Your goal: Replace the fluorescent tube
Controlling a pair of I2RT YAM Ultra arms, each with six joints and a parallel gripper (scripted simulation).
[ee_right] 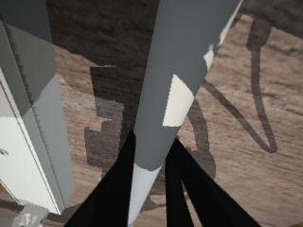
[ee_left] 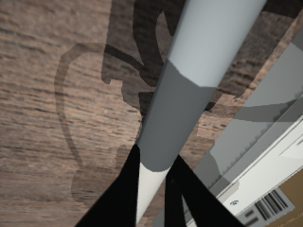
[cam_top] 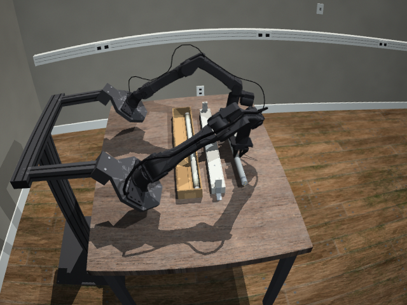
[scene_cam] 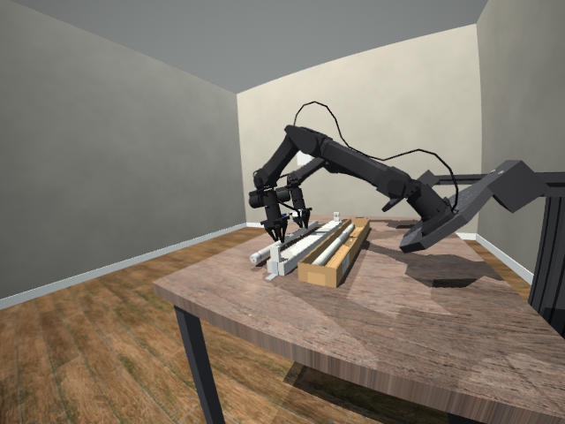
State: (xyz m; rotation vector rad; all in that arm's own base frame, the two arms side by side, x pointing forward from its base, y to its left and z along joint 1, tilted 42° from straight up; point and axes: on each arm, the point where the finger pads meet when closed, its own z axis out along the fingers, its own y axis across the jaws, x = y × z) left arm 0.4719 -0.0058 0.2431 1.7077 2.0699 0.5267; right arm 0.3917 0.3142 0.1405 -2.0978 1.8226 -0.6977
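My left gripper is now 12 cm to the left of the LED tube, 1 cm past it and 1 cm above it. From my left hand the other things lie so: old fluorescent tube (21 cm behind, 10 cm to the right, 2 cm below); light fixture (12 cm behind, 11 cm to the right, 2 cm above); carton (24 cm behind, 9 cm to the right, 1 cm below).
Right now my right hand is 10 mm short of the LED tube, 120 mm to the right of it and 10 mm above it. Round my right hand: old fluorescent tube (190 mm behind, 140 mm to the left, 20 mm below); light fixture (90 mm behind, 130 mm to the left, 20 mm above); carton (220 mm behind, 150 mm to the left, 10 mm below).
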